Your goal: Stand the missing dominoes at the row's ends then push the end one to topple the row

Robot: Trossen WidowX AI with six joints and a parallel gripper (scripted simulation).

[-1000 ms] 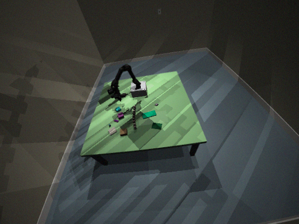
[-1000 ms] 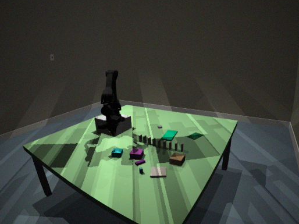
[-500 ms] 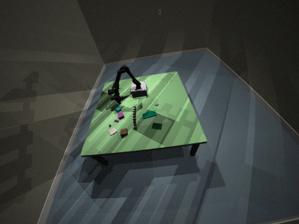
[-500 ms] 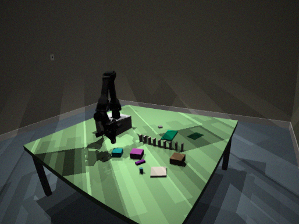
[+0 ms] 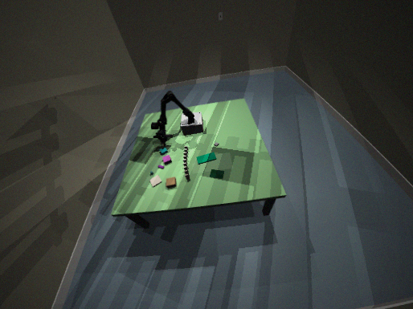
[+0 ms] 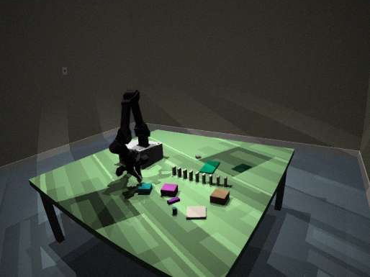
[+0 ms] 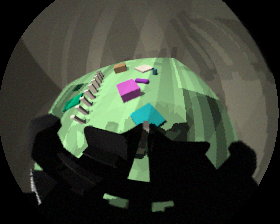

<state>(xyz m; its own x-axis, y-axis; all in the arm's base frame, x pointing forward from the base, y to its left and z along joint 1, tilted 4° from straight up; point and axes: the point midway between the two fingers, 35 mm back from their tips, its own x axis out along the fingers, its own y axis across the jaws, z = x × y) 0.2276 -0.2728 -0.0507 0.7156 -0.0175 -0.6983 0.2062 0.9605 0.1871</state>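
The cyan block is 4 cm below my gripper tip, 3 cm ahead of it and 1 cm to the right of it. The rest, counted from my gripper tip: purple bar: 21 cm ahead, 5 cm below, 1 cm to the right; then magenta block: 15 cm ahead, 5 cm to the left, 4 cm below; then teal peg: 27 cm ahead, 8 cm to the right, 4 cm below.
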